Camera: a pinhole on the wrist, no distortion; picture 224 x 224 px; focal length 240.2 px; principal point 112.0 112.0 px. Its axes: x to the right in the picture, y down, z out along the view. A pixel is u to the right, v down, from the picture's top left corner.
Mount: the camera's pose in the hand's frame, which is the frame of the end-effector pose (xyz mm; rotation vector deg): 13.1 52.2 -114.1 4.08 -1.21 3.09
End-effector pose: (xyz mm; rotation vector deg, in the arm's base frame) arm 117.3 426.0 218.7 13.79 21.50 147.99
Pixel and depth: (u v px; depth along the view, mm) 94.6 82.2 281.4
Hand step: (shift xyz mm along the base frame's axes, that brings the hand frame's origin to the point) 50.2 33.3 152.5
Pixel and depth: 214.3 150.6 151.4
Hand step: -84.9 -10.8 66.4
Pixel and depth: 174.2 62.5 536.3
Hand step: 15.7 240.3 380.6
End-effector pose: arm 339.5 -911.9 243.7 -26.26 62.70 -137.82
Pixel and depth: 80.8 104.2 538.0
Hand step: 251.4 -220.0 262.4
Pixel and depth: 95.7 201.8 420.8
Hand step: 223.0 -281.2 58.8
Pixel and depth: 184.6 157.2 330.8
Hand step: 43.6 -247.8 77.5
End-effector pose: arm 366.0 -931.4 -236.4 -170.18 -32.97 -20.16
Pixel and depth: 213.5 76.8 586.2
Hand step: 302.6 212.3 -390.7
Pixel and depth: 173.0 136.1 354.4
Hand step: 160.8 5.0 -216.7
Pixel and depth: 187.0 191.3 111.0
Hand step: 70.6 -60.8 6.5
